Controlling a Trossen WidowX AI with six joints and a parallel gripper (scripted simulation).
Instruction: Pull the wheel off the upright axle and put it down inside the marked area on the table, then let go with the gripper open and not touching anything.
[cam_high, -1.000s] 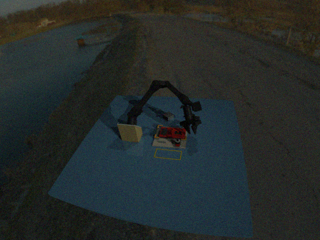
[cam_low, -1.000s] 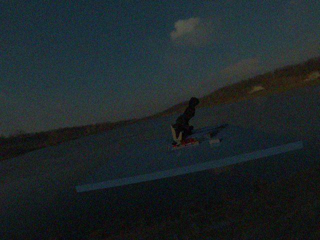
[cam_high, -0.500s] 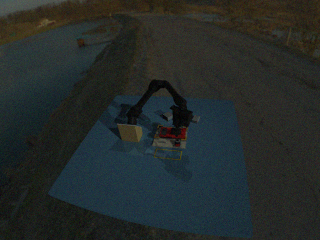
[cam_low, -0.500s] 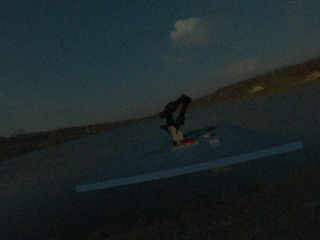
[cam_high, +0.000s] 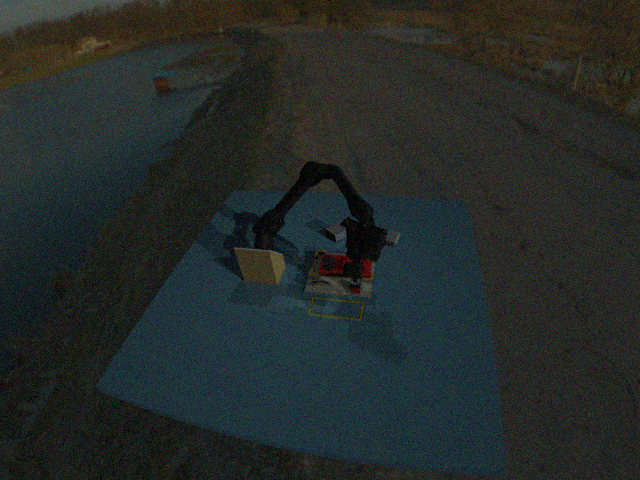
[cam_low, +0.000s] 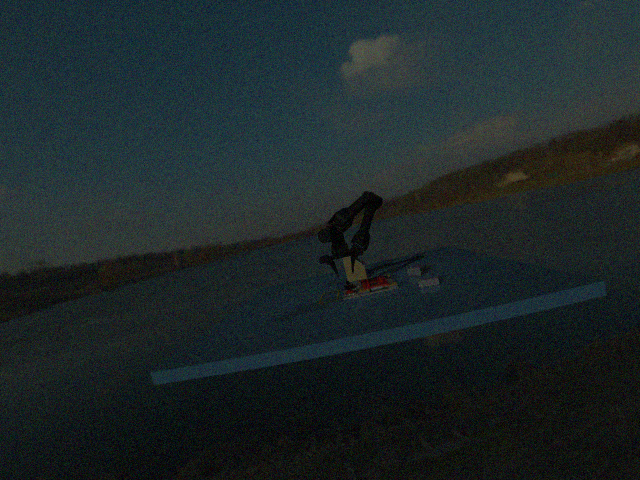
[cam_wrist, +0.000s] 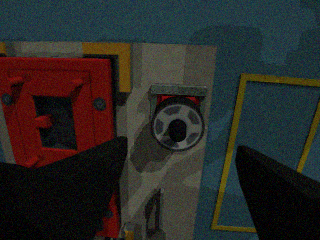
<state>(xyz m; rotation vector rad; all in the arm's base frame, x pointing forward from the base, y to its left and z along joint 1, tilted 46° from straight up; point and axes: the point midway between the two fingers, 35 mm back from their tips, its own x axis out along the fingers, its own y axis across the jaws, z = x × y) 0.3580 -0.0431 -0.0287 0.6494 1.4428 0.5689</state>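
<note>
Right now my gripper tip is 5 cm above the axle and 1 cm past it. From my gripper tip the other things lie so: wheel (5 cm below); grey fixture plate (10 cm to the left, 8 cm below, 6 cm behind).
</note>
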